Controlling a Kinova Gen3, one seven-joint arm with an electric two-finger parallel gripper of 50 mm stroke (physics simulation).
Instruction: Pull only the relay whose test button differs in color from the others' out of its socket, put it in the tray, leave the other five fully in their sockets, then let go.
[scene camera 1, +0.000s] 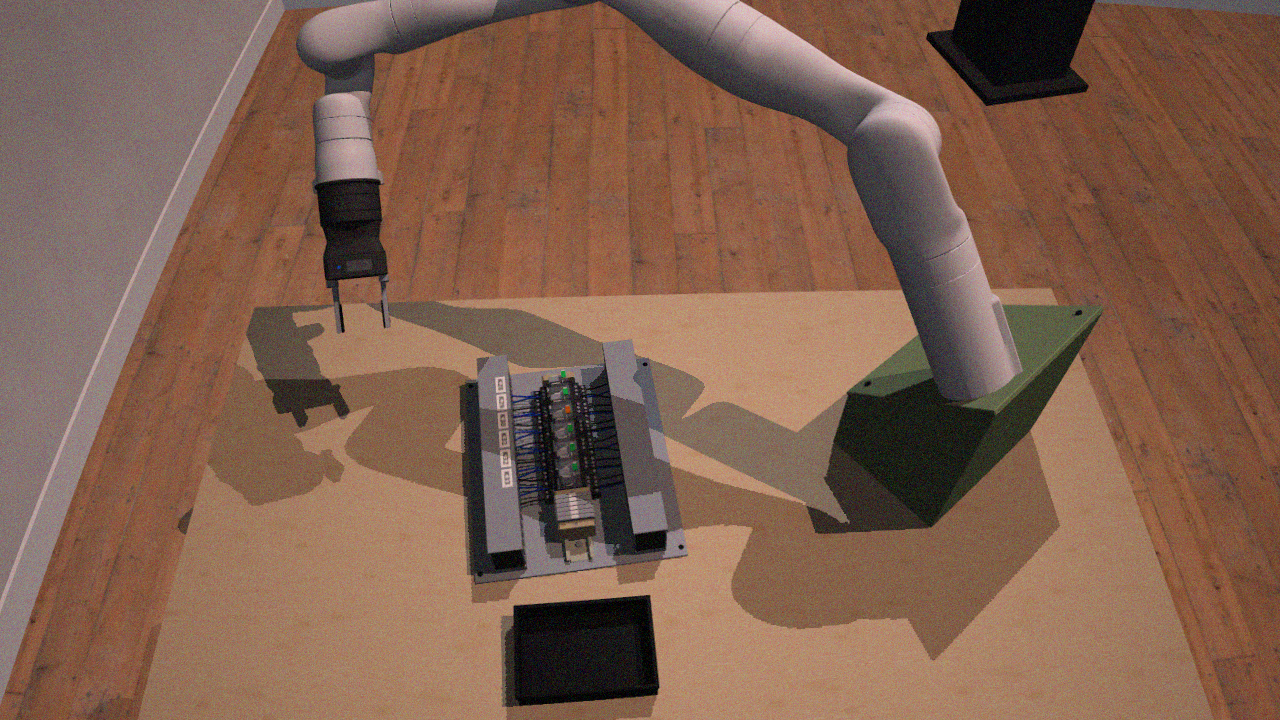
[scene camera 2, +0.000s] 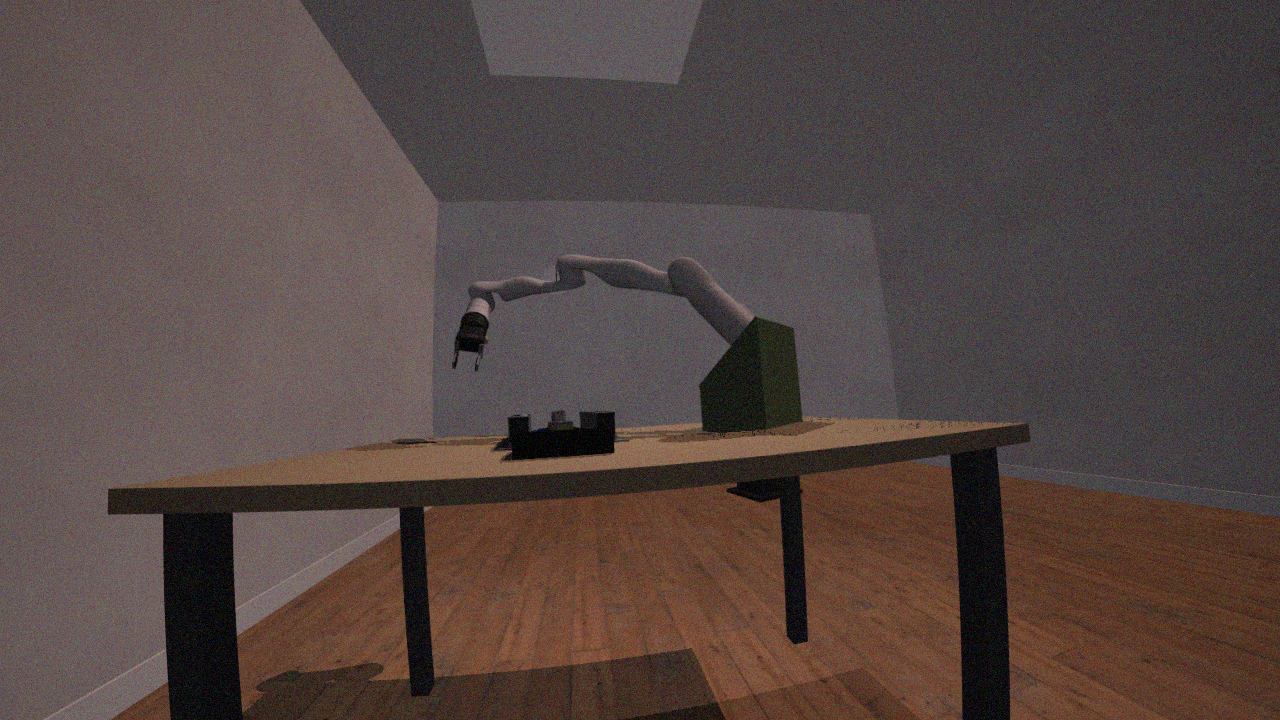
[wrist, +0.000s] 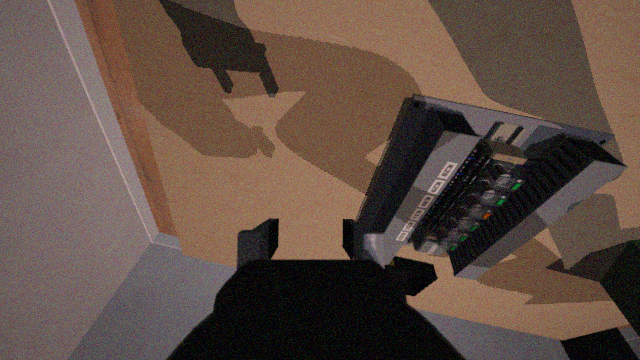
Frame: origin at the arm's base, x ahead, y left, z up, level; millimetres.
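Where they show: gripper, fingertip midpoint: (scene camera 1: 364, 330) (scene camera 2: 465, 366) (wrist: 310, 232); arm's base at its link origin: (scene camera 1: 976, 378) (scene camera 2: 749, 338).
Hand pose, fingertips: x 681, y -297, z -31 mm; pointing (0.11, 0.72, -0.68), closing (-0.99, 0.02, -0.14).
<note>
Things, the pixels of their centre, and the offset from my fingertips. "spot": a spot on its surface instead.
- grey panel at the middle of its body: (scene camera 1: 568, 460) (wrist: 452, 199) dx -219, dy +138, dz -190 mm
- relay with the orange test button, body centre: (scene camera 1: 563, 419) (wrist: 475, 203) dx -224, dy +99, dz -148 mm
- black tray at the middle of its body: (scene camera 1: 585, 650) (scene camera 2: 563, 442) (wrist: 392, 274) dx -178, dy +405, dz -178 mm
- left duct at a spot on its surface: (scene camera 1: 501, 519) spot: dx -117, dy +233, dz -133 mm
- right duct at the middle of its body: (scene camera 1: 632, 441) (wrist: 509, 221) (scene camera 2: 595, 423) dx -307, dy +149, dz -162 mm
- terminal block at the middle of its body: (scene camera 1: 573, 507) dx -207, dy +232, dz -149 mm
Six relays stand in a row of sockets on the grey panel (scene camera 1: 528, 562) (wrist: 480, 116). The relay with the orange test button (scene camera 1: 567, 409) (wrist: 486, 216) is third from the row's far end in scene camera 1; the others, such as one relay with a green button (scene camera 1: 571, 429) (wrist: 500, 201), show green buttons. All appear seated, though they are small in view. The black tray (scene camera 1: 585, 694) (scene camera 2: 562, 442) lies in front of the panel and looks empty inside. My gripper (scene camera 1: 363, 329) (scene camera 2: 466, 368) (wrist: 310, 232) is open and empty, high above the table, to the left of and behind the panel in scene camera 1.
Grey wire ducts, the left duct (scene camera 1: 501, 519) with white labels and the right duct (scene camera 1: 631, 429), flank the relay row. A terminal block (scene camera 1: 573, 508) sits at the row's near end. The green base block (scene camera 1: 904, 456) (scene camera 2: 756, 385) carries the arm at the right. A wall (wrist: 60, 150) rises beyond the table's left side.
</note>
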